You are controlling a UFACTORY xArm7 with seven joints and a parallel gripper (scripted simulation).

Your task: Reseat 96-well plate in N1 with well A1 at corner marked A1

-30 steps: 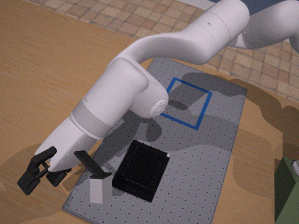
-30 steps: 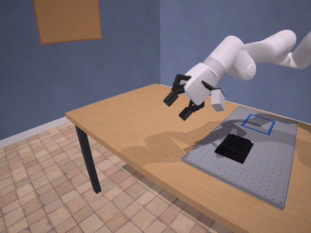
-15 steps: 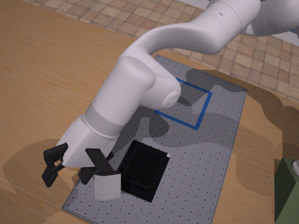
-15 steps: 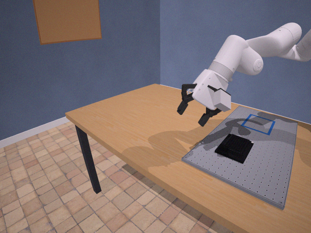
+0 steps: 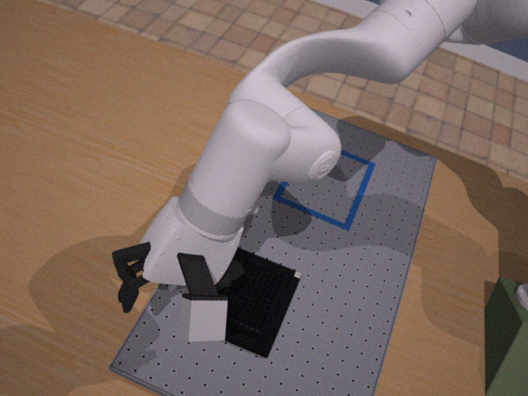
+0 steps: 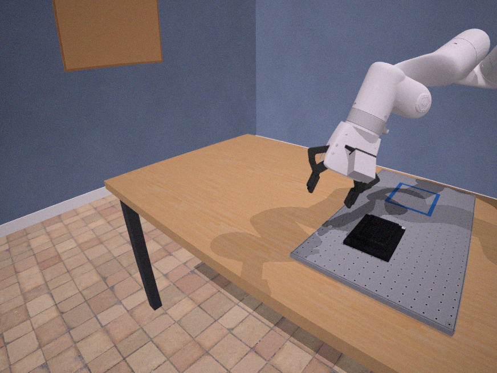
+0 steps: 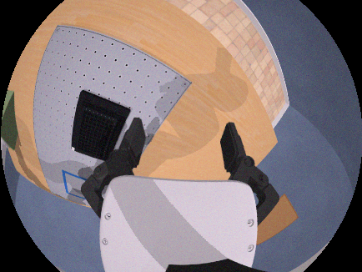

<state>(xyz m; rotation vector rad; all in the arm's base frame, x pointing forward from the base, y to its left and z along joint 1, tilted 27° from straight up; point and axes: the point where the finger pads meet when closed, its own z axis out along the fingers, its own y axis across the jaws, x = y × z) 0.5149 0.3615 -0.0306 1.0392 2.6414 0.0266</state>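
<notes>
Right now my hand is 15 cm to the left of the black 96-well plate, 14 cm above it and 8 cm past it. The rest, counted from my hand: black plate nest N1: 15 cm to the right, 15 cm below, 8 cm behind; then small white A1 mark: 23 cm to the right, 14 cm below, 12 cm behind.
</notes>
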